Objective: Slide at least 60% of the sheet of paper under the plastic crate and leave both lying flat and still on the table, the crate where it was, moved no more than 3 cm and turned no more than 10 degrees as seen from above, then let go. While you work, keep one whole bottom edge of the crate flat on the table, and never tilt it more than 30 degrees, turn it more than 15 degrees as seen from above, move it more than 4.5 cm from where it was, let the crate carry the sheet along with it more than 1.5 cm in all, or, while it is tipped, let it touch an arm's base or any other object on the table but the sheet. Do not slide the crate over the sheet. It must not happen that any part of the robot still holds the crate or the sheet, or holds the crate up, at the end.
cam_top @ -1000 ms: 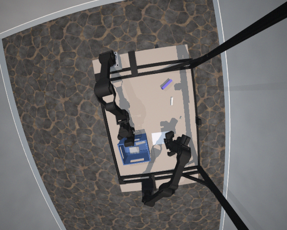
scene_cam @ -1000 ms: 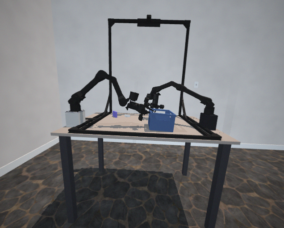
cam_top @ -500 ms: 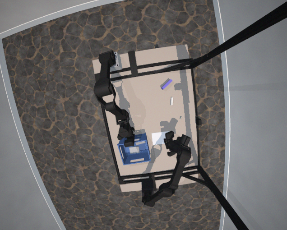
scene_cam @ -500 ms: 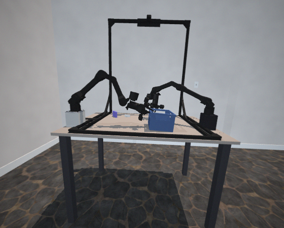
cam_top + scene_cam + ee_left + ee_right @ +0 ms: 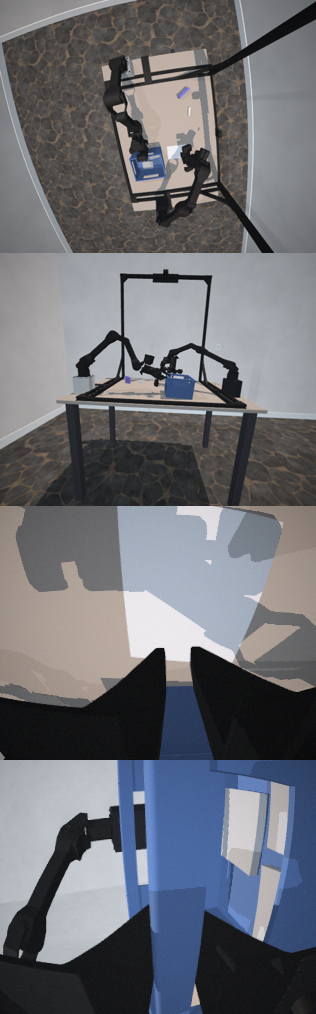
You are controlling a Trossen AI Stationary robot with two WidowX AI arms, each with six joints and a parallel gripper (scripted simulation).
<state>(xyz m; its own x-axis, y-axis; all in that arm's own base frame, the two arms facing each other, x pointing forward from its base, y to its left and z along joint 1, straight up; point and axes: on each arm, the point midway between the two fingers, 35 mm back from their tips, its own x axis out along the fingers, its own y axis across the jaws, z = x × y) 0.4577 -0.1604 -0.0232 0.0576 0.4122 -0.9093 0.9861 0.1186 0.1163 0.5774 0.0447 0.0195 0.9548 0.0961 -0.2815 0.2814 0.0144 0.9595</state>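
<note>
Now: the sheet of paper 3 cm ahead of my left hand and 10 cm below it. The rest, counted from my left hand: tiny piece: 16 cm behind, 13 cm to the right, 9 cm below; then plastic crate: 25 cm ahead, 1 cm to the left, 3 cm below; then white bar: 11 cm behind, 27 cm to the right, 9 cm below.
</note>
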